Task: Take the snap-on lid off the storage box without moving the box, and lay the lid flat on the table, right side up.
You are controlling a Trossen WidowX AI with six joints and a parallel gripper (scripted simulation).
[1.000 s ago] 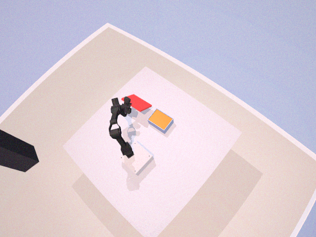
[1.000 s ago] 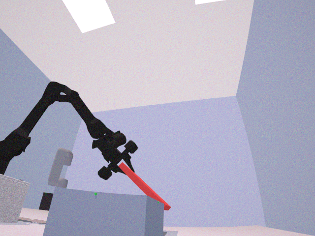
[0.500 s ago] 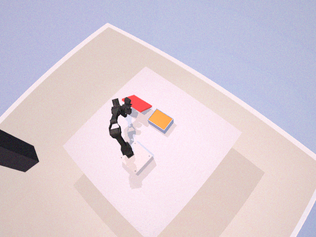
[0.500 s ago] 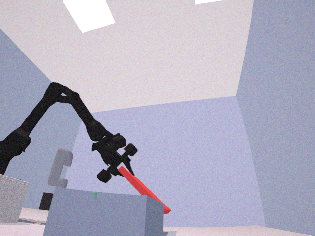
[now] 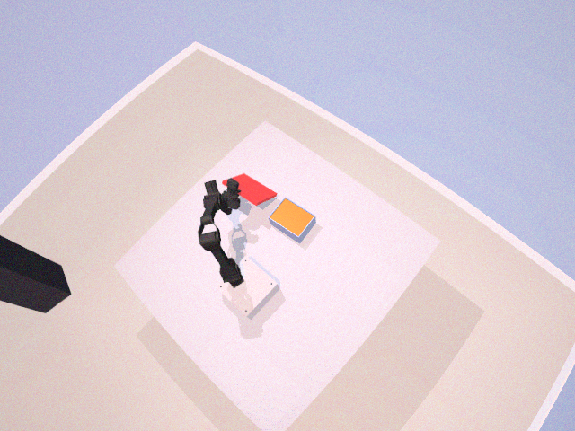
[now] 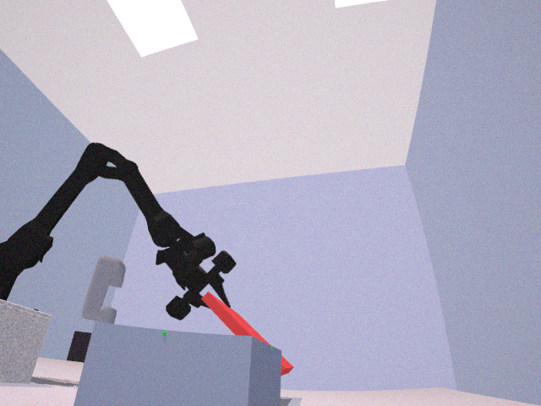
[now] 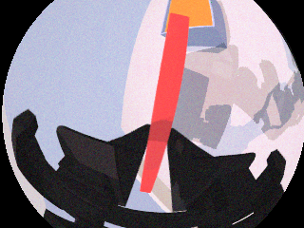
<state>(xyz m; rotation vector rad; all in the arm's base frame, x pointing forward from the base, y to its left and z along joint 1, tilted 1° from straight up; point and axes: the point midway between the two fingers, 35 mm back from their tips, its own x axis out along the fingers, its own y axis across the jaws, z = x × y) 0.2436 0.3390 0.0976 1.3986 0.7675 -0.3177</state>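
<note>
Right now my gripper tip is 6 cm short of the red lid, 5 cm above it and 2 cm to the right of it. Also, from my gripper tip: storage box (24 cm to the right, 14 cm ahead, 13 cm below).
</note>
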